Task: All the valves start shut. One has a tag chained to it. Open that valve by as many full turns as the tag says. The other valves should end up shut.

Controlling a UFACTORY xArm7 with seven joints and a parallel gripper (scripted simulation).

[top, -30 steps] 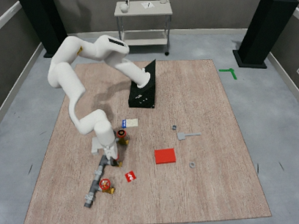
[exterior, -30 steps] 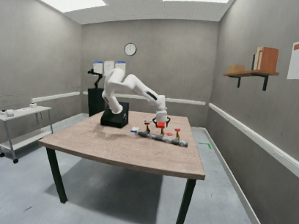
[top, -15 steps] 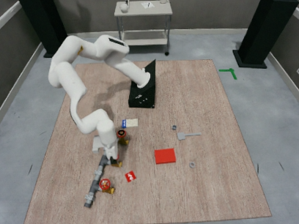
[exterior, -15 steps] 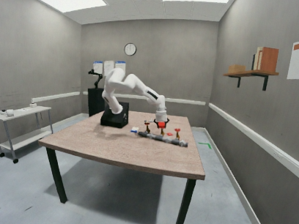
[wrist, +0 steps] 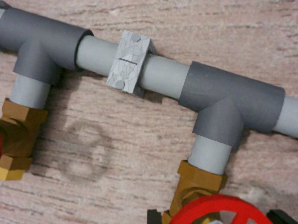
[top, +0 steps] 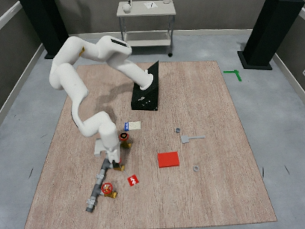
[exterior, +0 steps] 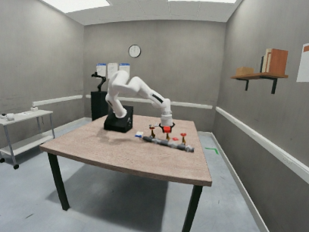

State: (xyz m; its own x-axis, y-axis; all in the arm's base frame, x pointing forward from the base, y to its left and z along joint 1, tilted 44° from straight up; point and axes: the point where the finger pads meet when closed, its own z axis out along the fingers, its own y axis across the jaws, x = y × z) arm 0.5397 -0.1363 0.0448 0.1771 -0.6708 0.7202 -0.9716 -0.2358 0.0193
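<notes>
The red square tag lies 70 mm ahead of my hand, 90 mm to the left of it and 100 mm below it. Also, from my hand: grey key-shaped tool: 210 mm behind, 430 mm to the left, 100 mm below; then white card: 280 mm behind, 50 mm to the left, 100 mm below; then red block: 60 mm behind, 290 mm to the left, 90 mm below.
</notes>
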